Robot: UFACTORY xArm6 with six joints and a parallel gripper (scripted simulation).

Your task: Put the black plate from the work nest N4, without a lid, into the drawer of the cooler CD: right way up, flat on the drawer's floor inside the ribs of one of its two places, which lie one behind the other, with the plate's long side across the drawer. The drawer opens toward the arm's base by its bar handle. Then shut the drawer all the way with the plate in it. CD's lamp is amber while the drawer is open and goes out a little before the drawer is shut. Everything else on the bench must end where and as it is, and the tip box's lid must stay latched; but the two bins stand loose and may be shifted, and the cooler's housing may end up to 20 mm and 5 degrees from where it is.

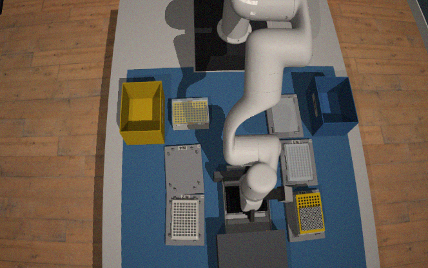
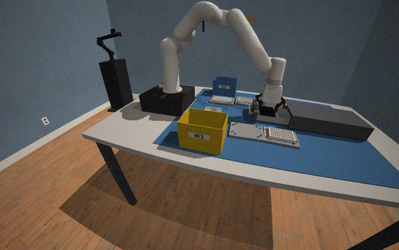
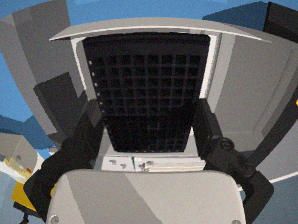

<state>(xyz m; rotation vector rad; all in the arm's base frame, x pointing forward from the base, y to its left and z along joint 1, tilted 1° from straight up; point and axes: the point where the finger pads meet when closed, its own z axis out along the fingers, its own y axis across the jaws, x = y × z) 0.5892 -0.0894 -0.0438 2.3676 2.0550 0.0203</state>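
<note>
Right now my hand is 1 cm above the black plate. From my hand the other things lie so: blue bin: 37 cm to the left, 25 cm behind, 1 cm below; then yellow bin W1: 34 cm behind, 27 cm to the right, 1 cm below; then cooler drawer: 3 cm below, 3 cm ahead.
</note>
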